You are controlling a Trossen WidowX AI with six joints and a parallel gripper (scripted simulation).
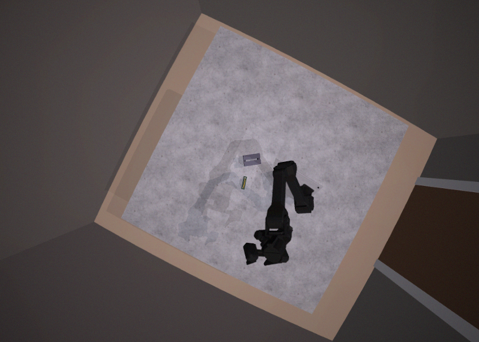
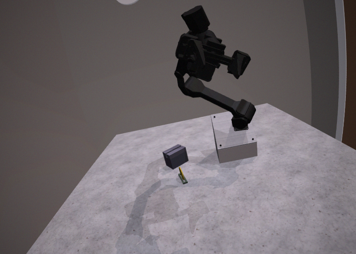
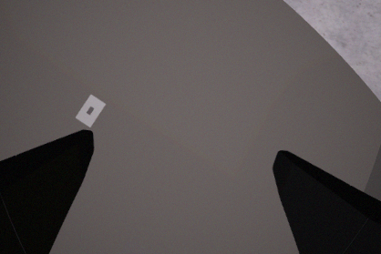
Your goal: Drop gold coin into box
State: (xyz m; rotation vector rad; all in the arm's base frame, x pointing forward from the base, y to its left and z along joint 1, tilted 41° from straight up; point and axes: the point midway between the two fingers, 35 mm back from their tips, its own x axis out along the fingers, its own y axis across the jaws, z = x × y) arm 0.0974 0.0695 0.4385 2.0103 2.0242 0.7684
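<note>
Now: the thin gold coin 19 cm ahead of my gripper tip, 22 cm to the right of it and 38 cm below it.
</note>
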